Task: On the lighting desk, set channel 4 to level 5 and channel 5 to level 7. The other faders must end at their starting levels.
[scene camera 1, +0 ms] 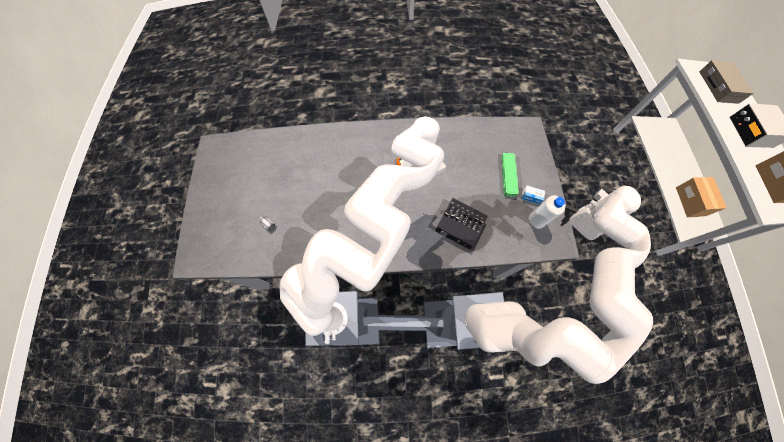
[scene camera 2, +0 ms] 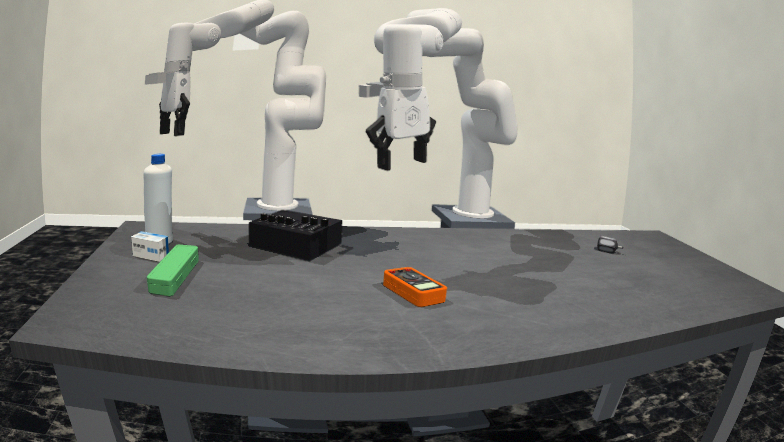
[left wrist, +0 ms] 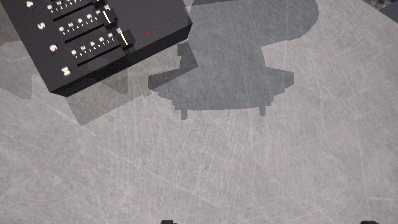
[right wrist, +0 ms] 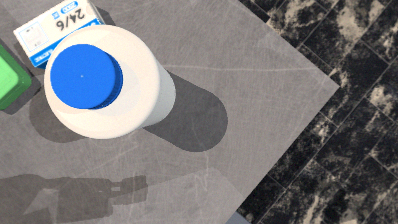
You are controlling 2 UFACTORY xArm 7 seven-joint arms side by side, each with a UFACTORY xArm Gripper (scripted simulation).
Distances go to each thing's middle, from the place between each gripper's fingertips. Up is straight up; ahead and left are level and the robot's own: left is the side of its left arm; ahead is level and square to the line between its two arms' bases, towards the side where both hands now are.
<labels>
Right now the white bottle (scene camera 2: pixel 158 176) is 55 cm to the right of my left hand (scene camera 2: pixel 402 165), 11 cm below it and 7 cm behind it. Also, from my left hand: small box (scene camera 2: pixel 150 246): 54 cm to the right, 19 cm below, 4 cm ahead.
The white bottle lies 13 cm ahead of my right hand (scene camera 2: pixel 171 134), 1 cm to the left of it and 15 cm below it. Also, from my right hand: small box 24 cm ahead, 2 cm to the left, 23 cm below.
</labels>
